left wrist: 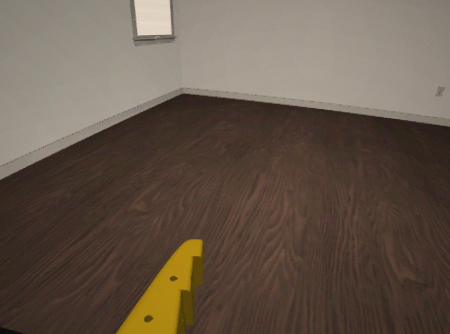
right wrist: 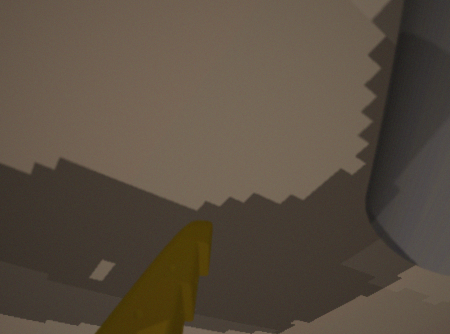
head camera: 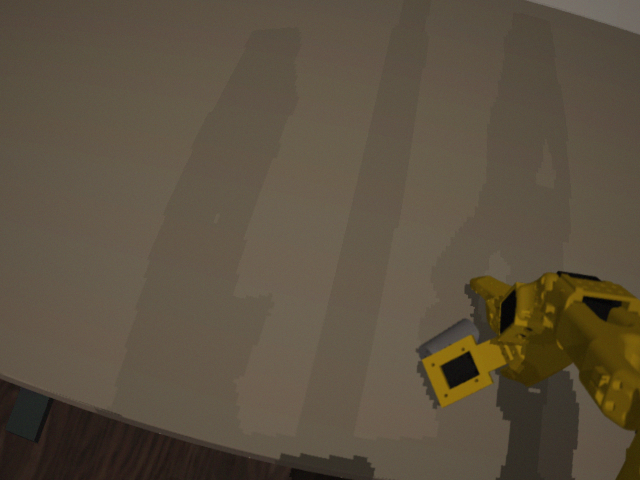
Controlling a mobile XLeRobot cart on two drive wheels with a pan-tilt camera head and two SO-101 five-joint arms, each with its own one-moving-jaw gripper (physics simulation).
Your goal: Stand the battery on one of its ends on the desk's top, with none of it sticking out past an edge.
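Frame: origin at the left arm's base, x back, y left, z down, level; metres.
Where they show: left hand, tool point: (left wrist: pixel 202 256); right hand, tool point: (right wrist: pixel 210 241) (head camera: pixel 503 368).
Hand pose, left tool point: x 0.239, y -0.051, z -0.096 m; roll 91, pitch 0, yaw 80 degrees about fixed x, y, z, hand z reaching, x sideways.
Note:
After its pixels a point has its place.
The battery (head camera: pixel 450 336) @(z 0.030, x -0.258, y -0.288 m) (right wrist: pixel 425 140), a grey cylinder, lies on its side on the desk's top (head camera: pixel 310 206) @(z 0.056, x -0.404, y -0.169 m) (right wrist: pixel 225 100) @(z 0.056, x -0.227, y -0.312 m). In the head view it slants at the lower right, partly hidden by the yellow plate on my right wrist. In the right wrist view it is cut off by the right edge of the picture, and its lower rounded end shows. My right gripper (head camera: pixel 479 302) (right wrist: pixel 202 232) is open and empty beside the battery; one notched jaw shows in its wrist view, left of the battery with a gap between. My left gripper (left wrist: pixel 195 250) is open and empty, away from the desk.
The desk's near edge (head camera: pixel 160 432) @(z 0.072, x -0.173, y -0.052 m) crosses the bottom of the head view, below the battery. A dark green block-like part (head camera: pixel 29 414) shows past that edge at the lower left. The left wrist view shows the wooden floor (left wrist: pixel 280 200) @(z 0.775, x 1.491, y 0.139 m), walls and a window (left wrist: pixel 153 17) @(z -0.271, x 3.462, y -1.388 m).

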